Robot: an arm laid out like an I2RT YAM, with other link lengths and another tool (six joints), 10 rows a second.
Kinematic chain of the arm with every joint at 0, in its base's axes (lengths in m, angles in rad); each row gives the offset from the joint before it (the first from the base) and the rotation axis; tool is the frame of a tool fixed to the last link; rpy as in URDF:
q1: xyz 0 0 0.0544 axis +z
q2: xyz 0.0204 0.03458 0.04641 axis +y
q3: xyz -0.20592 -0.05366 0 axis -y
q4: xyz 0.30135 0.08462 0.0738 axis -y
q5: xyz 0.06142 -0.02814 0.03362 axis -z
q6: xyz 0.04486 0 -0.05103 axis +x
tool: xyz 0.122 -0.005 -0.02 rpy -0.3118 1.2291 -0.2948
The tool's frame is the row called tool.
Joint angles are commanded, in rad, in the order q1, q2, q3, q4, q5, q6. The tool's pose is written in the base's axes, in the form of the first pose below.
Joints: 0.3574, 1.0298, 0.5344, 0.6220, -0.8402, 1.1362
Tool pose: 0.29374 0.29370 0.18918; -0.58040 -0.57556 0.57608; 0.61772 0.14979 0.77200; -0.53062 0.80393 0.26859
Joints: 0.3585, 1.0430, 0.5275, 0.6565, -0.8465, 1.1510
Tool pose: 0.29298 0.29465 0.18699; -0.58574 -0.57681 0.56939; 0.61769 0.13714 0.77437; -0.52475 0.80528 0.27596
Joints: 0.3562, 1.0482, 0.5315, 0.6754, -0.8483, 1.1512
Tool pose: 0.29424 0.29439 0.19001; -0.57673 -0.58995 0.56511; 0.62116 0.13262 0.77238; -0.53061 0.79648 0.28996
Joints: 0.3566, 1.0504, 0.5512, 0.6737, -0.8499, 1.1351
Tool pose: 0.29586 0.29517 0.19777; -0.56075 -0.61351 0.55603; 0.62085 0.13277 0.77261; -0.54783 0.77844 0.30645
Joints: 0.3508, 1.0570, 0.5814, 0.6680, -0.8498, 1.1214
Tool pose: 0.30059 0.29442 0.20827; -0.53964 -0.63521 0.55254; 0.62580 0.13637 0.76797; -0.56317 0.76021 0.32392
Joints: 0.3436, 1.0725, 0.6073, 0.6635, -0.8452, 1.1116
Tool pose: 0.30690 0.29318 0.21390; -0.52336 -0.64420 0.55776; 0.63233 0.14515 0.76098; -0.57118 0.75096 0.33138
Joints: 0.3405, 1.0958, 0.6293, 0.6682, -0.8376, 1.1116
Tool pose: 0.31291 0.29323 0.21652; -0.51511 -0.64467 0.56486; 0.63927 0.15003 0.75420; -0.57095 0.74960 0.33484
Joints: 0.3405, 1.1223, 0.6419, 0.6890, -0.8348, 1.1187
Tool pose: 0.31689 0.29441 0.21606; -0.51410 -0.64425 0.56626; 0.64330 0.14706 0.75136; -0.56733 0.75055 0.33884
